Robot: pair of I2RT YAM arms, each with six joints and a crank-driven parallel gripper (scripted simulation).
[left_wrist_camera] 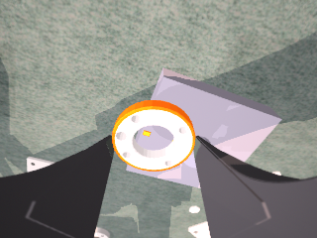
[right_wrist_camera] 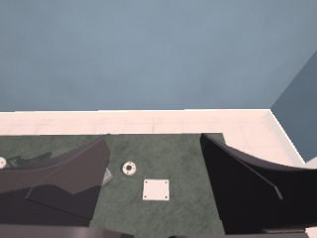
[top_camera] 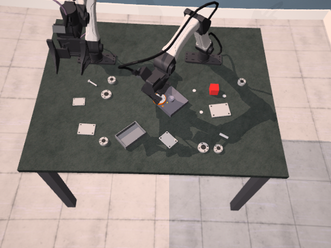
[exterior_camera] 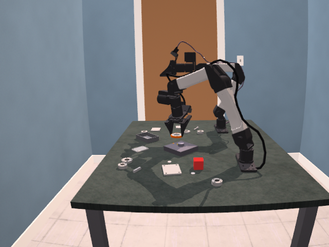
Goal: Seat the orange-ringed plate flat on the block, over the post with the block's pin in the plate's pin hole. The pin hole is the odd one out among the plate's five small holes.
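Now: left hand 50 mm above the grey-purple block and 40 mm to the right of it. Also, from my left hand: red cube 280 mm to the left, 80 mm behind, 50 mm below; grey tray 170 mm ahead, 140 mm to the right, 60 mm below; orange-ringed plate 10 mm below.
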